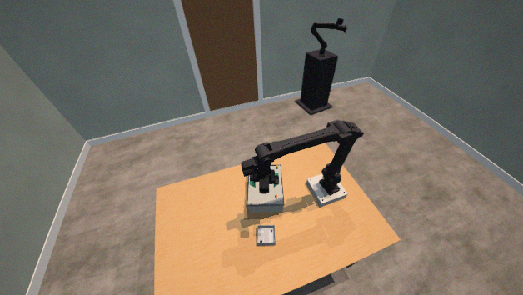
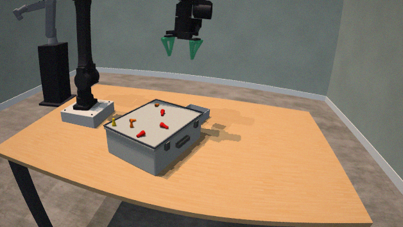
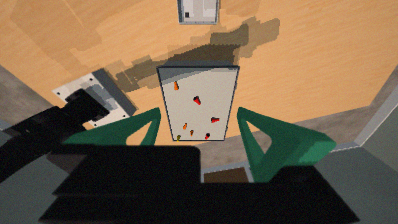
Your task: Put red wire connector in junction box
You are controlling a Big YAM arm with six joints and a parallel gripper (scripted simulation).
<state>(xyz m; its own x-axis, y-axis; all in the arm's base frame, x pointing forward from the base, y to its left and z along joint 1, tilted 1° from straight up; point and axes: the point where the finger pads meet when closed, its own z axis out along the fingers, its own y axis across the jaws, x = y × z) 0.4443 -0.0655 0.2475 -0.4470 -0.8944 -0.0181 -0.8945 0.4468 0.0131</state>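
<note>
Now: hand 190 mm above the red wire connector, 80 mm to the left of it and 50 mm past it. The rest, counted from my hand: grey tool case: 230 mm below, 130 mm to the right, 60 mm behind.
</note>
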